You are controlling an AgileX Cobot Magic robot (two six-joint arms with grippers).
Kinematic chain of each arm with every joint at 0, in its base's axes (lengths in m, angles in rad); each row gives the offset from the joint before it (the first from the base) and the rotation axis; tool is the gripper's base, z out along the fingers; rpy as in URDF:
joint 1: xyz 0 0 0.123 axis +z
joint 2: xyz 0 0 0 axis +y
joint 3: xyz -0.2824 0 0.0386 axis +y
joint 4: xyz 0.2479 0 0.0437 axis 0.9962 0 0.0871
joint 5: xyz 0 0 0 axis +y
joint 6: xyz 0.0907 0 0.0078 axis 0.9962 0 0.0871
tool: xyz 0 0 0 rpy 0 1.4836 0
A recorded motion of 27 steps. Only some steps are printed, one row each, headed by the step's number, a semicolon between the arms.
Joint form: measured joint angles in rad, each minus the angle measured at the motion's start. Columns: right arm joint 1, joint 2, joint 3, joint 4, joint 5, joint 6; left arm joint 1, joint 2, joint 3, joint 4, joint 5, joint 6.
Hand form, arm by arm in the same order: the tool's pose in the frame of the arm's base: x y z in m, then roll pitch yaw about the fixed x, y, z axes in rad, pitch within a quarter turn. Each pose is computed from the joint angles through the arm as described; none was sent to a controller.
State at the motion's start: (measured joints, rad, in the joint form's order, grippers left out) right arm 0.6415 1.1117 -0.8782 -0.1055 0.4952 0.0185; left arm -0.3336 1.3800 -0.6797 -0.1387 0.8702 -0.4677
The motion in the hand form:
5: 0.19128 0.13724 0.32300 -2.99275 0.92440 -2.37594; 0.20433 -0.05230 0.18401 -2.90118 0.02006 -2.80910
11: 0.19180 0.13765 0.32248 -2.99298 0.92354 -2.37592; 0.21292 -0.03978 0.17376 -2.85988 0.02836 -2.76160
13: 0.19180 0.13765 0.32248 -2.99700 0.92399 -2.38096; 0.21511 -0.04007 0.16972 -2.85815 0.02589 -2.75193
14: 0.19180 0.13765 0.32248 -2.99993 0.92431 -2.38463; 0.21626 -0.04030 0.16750 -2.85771 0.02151 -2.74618
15: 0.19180 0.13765 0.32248 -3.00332 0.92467 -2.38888; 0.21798 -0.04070 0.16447 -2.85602 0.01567 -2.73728
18: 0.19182 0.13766 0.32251 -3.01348 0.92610 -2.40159; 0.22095 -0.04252 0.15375 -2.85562 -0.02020 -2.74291
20: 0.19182 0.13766 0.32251 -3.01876 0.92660 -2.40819; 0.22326 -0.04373 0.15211 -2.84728 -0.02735 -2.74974
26: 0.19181 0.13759 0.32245 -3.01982 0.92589 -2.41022; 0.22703 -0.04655 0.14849 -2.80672 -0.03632 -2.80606
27: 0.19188 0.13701 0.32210 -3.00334 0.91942 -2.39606; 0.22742 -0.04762 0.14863 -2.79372 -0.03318 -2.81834
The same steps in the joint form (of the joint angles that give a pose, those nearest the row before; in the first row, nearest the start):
5: 0.0000 0.0068 0.0000 0.0000 -0.0070 0.0000; 0.1696 0.0061 0.0354 -0.1432 -0.0675 0.1587
11: 0.0000 0.0096 0.0000 0.0000 -0.0089 0.0000; 0.2485 0.0466 0.0504 -0.2196 -0.1309 0.2581
13: 0.0000 0.0096 0.0000 0.0000 -0.0089 0.0031; 0.2485 0.0646 0.0525 -0.2296 -0.1503 0.2604
14: 0.0000 0.0096 0.0000 0.0000 -0.0089 0.0054; 0.2485 0.0751 0.0528 -0.2354 -0.1580 0.2606
15: 0.0000 0.0096 0.0000 0.0000 -0.0089 0.0079; 0.2485 0.0900 0.0528 -0.2451 -0.1690 0.2613
18: 0.0000 0.0096 0.0000 0.0000 -0.0093 0.0156; 0.2485 0.1400 0.0539 -0.2802 -0.1808 0.2964
20: 0.0000 0.0096 0.0000 0.0000 -0.0093 0.0196; 0.2485 0.1544 0.0474 -0.2991 -0.1806 0.3175
26: 0.0000 0.0095 0.0000 -0.0012 -0.0084 0.0218; 0.2555 0.1832 0.0393 -0.3746 -0.1745 0.4391
27: 0.0000 0.0096 0.0000 -0.0117 -0.0029 0.0218; 0.2555 0.1843 0.0393 -0.3949 -0.1745 0.4676

